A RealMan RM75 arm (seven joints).
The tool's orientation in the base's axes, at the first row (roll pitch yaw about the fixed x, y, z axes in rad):
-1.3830 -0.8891 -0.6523
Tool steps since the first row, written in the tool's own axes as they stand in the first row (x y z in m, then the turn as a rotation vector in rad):
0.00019 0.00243 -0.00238 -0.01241 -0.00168 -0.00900
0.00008 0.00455 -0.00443 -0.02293 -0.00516 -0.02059
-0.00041 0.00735 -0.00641 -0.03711 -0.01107 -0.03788
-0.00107 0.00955 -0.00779 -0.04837 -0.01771 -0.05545
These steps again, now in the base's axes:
0.00070 -0.00290 -0.00164 -0.01175 -0.00254 -0.00966
0.00118 -0.00531 -0.00328 -0.02510 -0.00749 -0.01703
0.00200 -0.00772 -0.00562 -0.04477 -0.01523 -0.02642
0.00259 -0.00936 -0.00766 -0.06364 -0.02410 -0.03312

